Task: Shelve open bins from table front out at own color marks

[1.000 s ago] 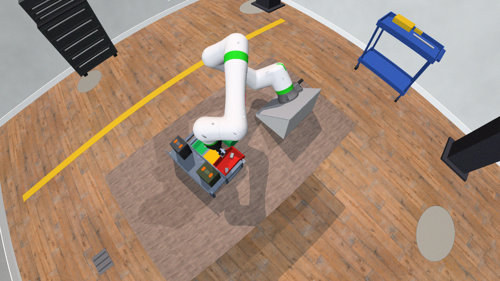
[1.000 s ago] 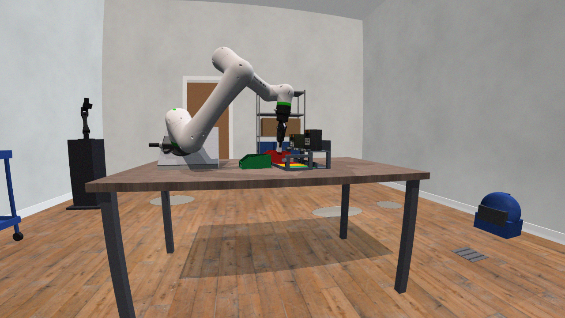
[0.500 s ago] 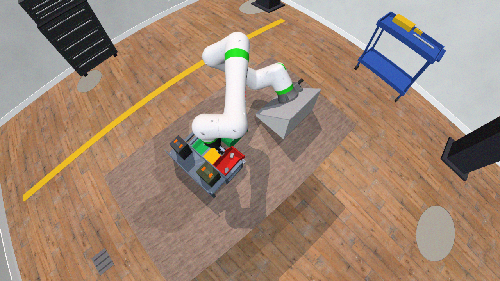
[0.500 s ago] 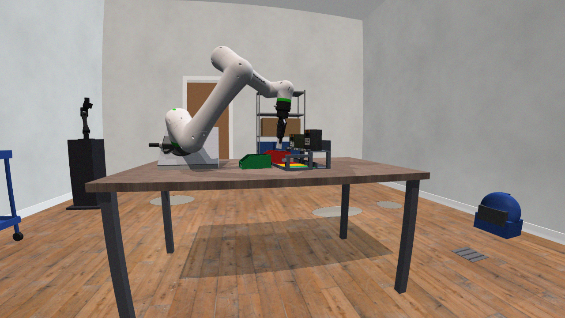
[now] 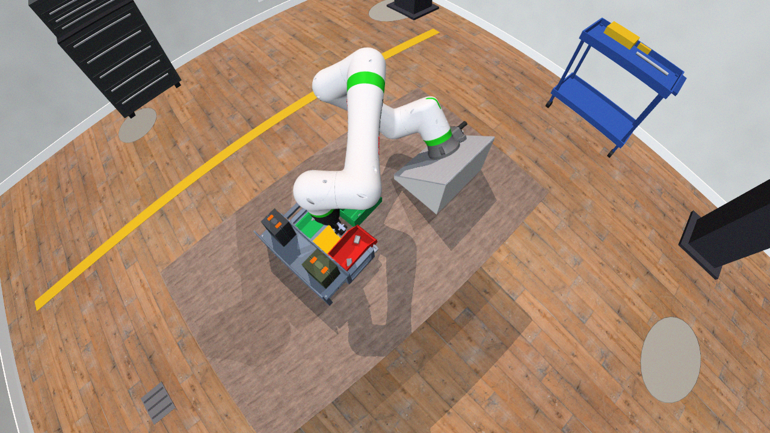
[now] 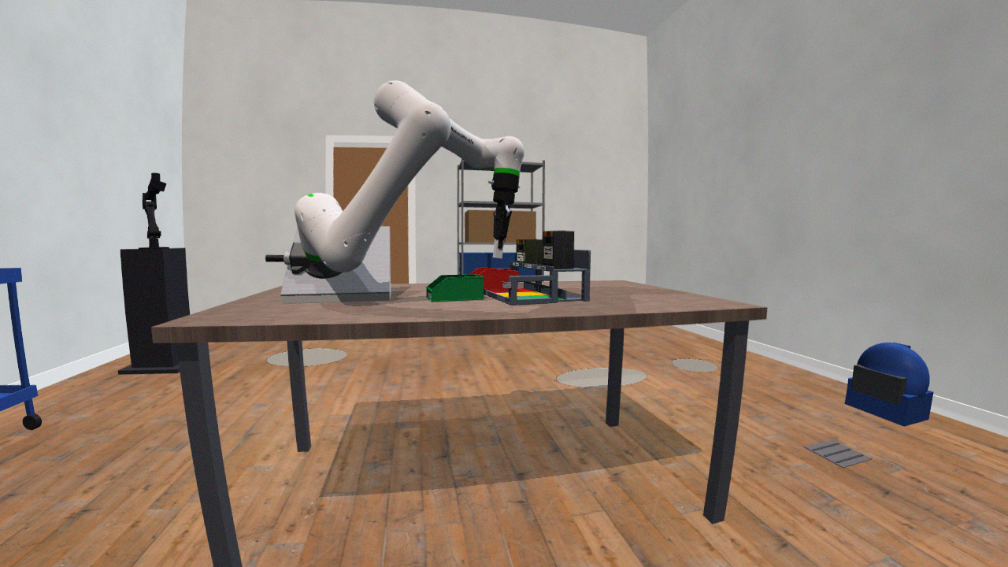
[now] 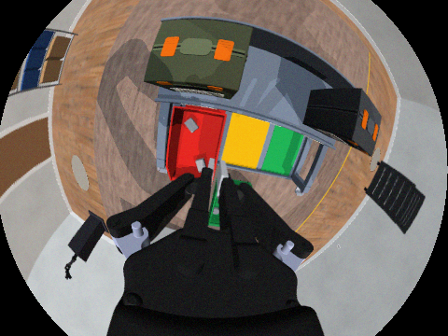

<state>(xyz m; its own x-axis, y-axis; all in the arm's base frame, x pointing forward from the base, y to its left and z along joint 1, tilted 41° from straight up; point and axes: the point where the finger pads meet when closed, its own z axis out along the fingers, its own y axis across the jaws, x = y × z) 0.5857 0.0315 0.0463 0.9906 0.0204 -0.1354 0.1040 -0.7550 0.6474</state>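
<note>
The red bin is 1 cm behind my hand, 5 cm to the left of it and 11 cm below it. From my hand the other things lie so: green bin: 17 cm behind, 8 cm to the right, 13 cm below.
</note>
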